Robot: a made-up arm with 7 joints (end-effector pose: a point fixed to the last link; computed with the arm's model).
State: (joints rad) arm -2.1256 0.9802 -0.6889 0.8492 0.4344 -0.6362 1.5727
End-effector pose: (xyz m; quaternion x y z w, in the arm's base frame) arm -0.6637 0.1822 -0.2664 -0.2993 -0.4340 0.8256 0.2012
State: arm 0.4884 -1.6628 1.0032 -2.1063 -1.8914 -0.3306 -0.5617
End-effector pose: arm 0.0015 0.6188 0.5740 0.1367 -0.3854 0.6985 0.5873
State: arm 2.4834 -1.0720 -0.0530 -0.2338 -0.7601 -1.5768 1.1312
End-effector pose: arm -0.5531 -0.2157 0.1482 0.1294 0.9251 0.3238 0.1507
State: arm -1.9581 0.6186 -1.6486 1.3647 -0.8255 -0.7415 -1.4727
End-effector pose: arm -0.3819 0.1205 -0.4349 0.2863 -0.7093 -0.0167 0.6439
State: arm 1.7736 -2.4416 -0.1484 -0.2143 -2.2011 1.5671 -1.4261
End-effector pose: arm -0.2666 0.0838 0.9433 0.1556 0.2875 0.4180 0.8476
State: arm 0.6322 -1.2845 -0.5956 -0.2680 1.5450 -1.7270 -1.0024
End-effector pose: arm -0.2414 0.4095 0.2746 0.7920 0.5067 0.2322 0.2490
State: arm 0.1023 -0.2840 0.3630 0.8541 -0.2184 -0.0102 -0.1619
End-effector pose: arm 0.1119 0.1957 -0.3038 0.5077 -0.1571 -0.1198 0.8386
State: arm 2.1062 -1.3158 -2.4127 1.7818 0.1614 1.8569 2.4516
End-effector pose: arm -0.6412 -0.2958 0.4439 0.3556 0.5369 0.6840 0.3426
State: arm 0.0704 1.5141 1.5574 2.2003 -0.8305 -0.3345 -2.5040
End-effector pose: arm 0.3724 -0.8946 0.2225 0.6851 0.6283 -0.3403 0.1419
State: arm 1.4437 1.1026 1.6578 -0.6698 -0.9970 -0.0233 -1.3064
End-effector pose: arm 0.4841 0.0110 -0.0020 -0.7747 -0.4018 0.2295 0.4310
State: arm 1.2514 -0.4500 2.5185 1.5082 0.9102 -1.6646 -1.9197
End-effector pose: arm -0.3585 0.3413 -0.2957 0.3993 -0.8828 -0.1882 0.1608
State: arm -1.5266 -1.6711 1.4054 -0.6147 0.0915 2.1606 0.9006
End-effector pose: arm 0.5786 -0.2004 0.3864 -0.1948 0.6009 -0.4571 0.6262
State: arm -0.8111 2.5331 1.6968 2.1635 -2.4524 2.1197 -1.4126
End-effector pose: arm -0.2442 -0.3907 0.9028 -0.3678 -0.7055 -0.4474 0.4084
